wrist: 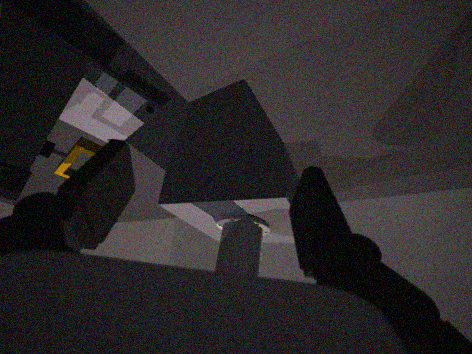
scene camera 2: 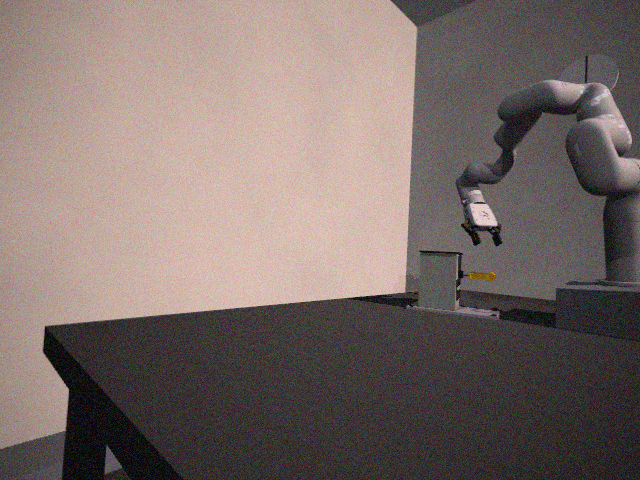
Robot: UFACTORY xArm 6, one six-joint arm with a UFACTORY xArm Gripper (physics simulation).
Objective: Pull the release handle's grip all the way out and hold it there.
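Note:
The release handle's yellow grip (scene camera 2: 481, 276) (wrist: 75, 159) sticks out sideways from the upright grey-green housing (scene camera 2: 438, 280). A thin dark rod joins it to the housing's side in the scene view. In the wrist view the grip is at the left, partly hidden behind the left finger. My gripper (scene camera 2: 486, 243) (wrist: 215, 177) is open with nothing between its fingers. It hangs above the grip in the scene view, tilted and apart from it.
The housing stands on a pale base plate (scene camera 2: 485, 313) at the far side of the dark table (scene camera 2: 330, 372). The arm's grey pedestal (scene camera 2: 599, 312) is to the right of the housing. A light wall (scene camera 2: 206, 155) rises behind the table at the left.

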